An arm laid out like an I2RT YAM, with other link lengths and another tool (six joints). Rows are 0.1 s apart.
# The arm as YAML. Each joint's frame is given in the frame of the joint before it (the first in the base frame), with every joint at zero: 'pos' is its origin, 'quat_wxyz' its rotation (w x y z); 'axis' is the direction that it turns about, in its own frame. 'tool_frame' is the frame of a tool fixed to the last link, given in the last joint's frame.
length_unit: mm
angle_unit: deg
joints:
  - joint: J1
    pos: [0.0, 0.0, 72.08]
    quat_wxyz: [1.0, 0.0, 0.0, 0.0]
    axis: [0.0, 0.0, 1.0]
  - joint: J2
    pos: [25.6, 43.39, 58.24]
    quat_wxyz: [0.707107, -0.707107, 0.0, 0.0]
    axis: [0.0, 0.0, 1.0]
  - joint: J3
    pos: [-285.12, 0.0, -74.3]
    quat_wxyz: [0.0, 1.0, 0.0, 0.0]
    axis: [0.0, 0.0, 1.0]
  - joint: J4
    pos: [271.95, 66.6, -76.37]
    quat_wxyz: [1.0, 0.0, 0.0, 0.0]
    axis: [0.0, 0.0, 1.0]
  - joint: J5
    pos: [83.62, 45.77, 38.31]
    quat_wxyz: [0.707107, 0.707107, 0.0, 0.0]
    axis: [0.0, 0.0, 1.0]
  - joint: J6
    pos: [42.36, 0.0, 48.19]
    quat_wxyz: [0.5, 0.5, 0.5, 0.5]
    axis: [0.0, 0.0, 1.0]
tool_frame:
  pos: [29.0, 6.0, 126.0]
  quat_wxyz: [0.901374, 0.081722, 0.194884, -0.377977]
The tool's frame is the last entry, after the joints.
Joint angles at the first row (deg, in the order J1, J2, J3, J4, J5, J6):
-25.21 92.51 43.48 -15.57 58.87 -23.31
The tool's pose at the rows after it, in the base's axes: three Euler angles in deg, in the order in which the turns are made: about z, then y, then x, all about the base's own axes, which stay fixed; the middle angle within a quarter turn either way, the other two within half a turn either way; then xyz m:
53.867 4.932 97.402 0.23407 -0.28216 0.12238
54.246 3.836 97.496 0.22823 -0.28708 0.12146
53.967 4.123 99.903 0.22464 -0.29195 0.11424
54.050 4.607 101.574 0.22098 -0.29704 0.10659
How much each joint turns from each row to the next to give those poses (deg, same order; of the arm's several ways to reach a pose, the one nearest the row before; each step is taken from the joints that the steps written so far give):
-0.53 0.00 -1.31 3.25 0.66 -2.32
-1.24 0.00 -0.13 0.29 -0.24 0.00
-1.55 0.00 -0.20 0.07 -2.65 -1.40
-1.58 0.02 -0.89 1.81 -2.31 -1.90

